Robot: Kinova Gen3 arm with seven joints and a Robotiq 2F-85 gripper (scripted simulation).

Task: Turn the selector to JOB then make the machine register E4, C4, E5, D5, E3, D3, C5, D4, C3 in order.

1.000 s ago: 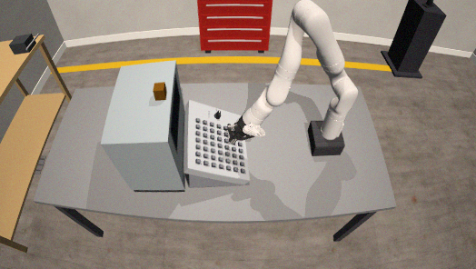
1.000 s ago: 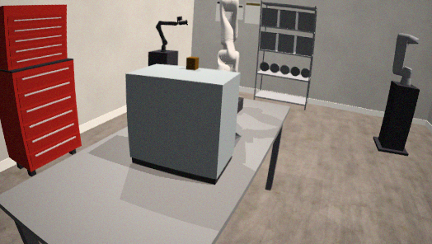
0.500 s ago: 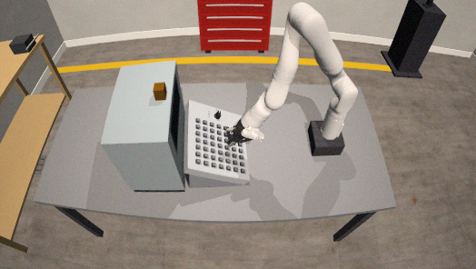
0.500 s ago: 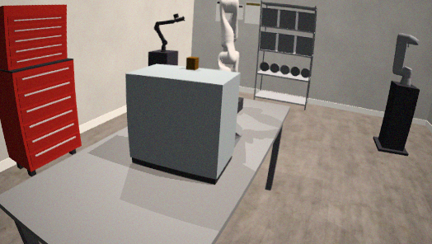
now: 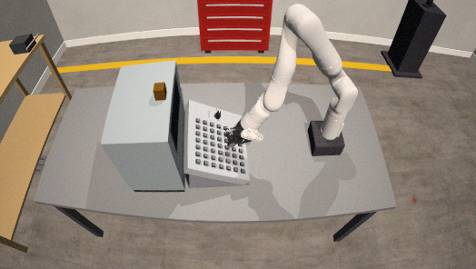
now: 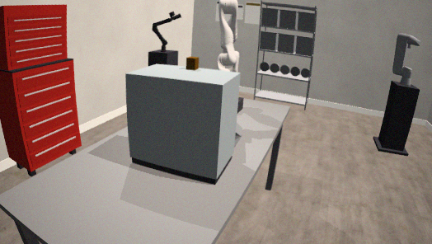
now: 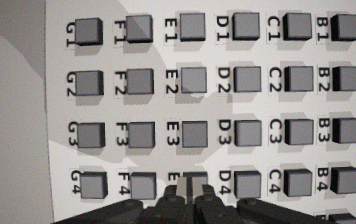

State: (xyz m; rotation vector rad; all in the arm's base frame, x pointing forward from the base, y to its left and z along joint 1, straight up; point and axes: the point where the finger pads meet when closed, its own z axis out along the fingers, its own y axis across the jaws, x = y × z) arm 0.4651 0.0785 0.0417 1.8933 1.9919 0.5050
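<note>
Now: hand 5 cm short of the key D4 and 1 cm above it. From my hand the other things lie so: key C4: 8 cm ahead, 1 cm above; keypad: 8 cm ahead, 5 cm below, 4 cm to the right; key: 8 cm ahead, 4 cm to the left, 1 cm above.
</note>
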